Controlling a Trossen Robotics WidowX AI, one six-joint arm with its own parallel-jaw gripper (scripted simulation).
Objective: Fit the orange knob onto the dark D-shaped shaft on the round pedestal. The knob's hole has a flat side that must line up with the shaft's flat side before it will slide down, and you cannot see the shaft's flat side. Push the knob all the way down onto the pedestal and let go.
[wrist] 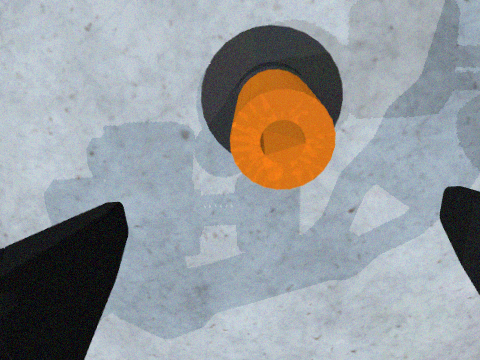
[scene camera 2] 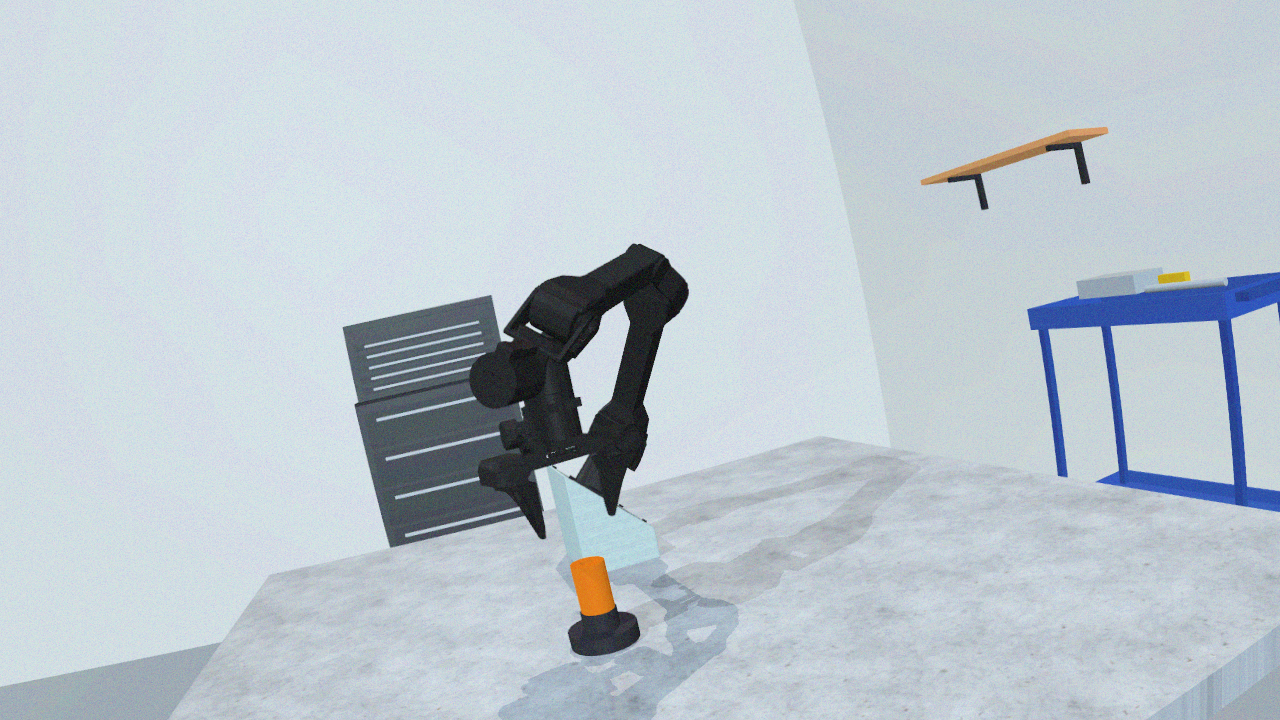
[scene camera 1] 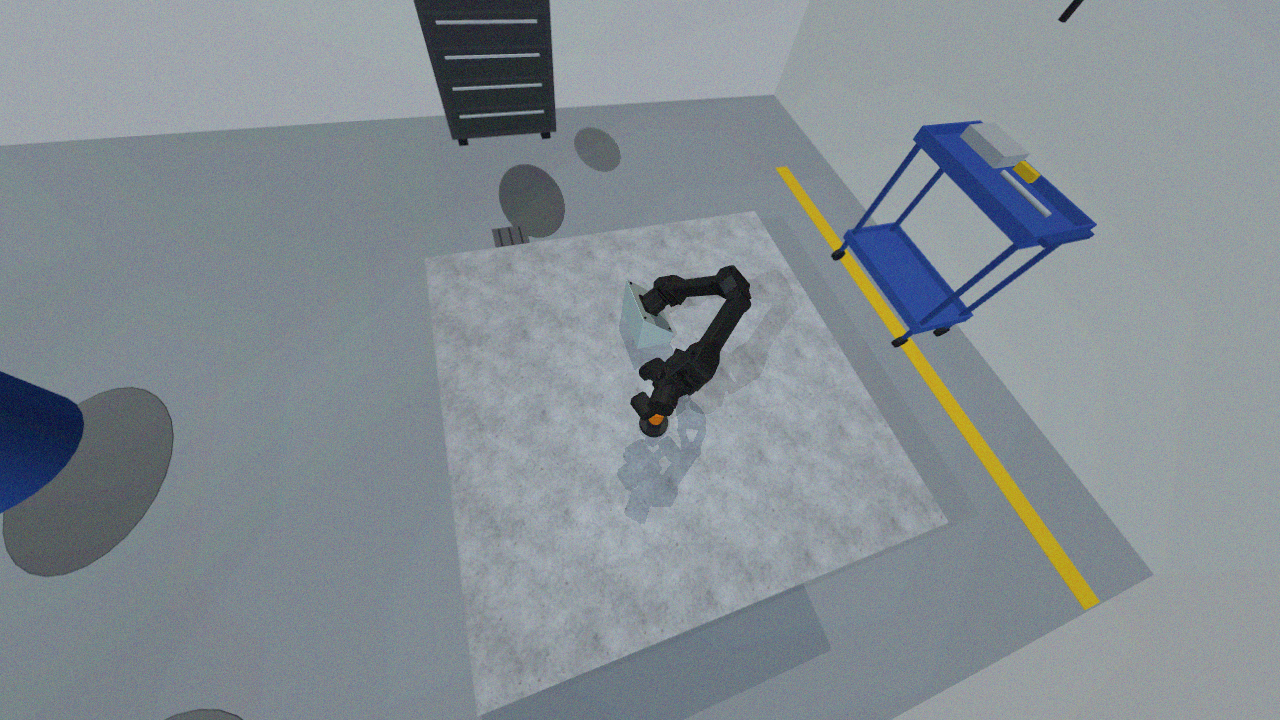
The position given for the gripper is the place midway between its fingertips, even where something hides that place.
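Observation:
Gripper (scene camera 2: 578, 527) (wrist: 284, 210) (scene camera 1: 661, 405): open, holding nothing. Orange knob (scene camera 2: 590, 576) (wrist: 282, 137). Dark round pedestal (scene camera 2: 610, 632) (wrist: 271, 46).

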